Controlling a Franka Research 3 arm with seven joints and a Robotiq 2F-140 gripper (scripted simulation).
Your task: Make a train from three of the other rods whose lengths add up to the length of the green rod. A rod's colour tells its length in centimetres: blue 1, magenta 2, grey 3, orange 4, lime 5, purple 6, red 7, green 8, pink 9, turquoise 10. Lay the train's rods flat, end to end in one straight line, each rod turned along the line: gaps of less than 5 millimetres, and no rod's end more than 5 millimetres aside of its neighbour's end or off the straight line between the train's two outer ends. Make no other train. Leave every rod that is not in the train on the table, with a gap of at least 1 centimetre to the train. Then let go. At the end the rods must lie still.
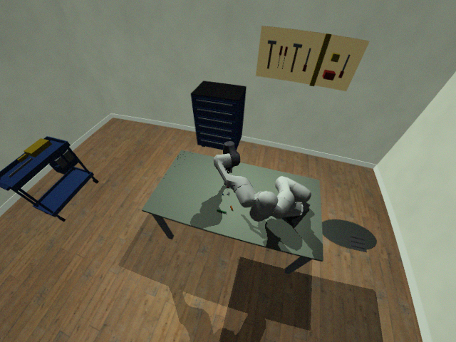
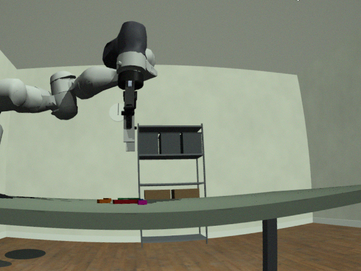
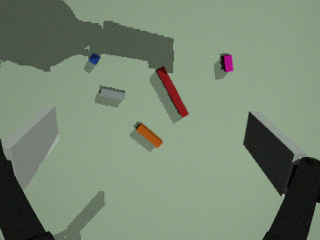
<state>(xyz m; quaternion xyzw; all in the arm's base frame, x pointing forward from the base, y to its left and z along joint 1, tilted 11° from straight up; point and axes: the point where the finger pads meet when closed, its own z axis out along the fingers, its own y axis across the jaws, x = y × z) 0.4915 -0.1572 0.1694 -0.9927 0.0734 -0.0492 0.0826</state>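
The blue rod lies 160 mm below my hand, 70 mm to the left of it and 40 mm ahead of it. The rest, counted from my hand: grey rod (160 mm below, 50 mm to the left, 10 mm behind); then magenta rod (160 mm below, 100 mm to the right, 10 mm ahead); then red rod (160 mm below, 30 mm to the right, 20 mm behind).
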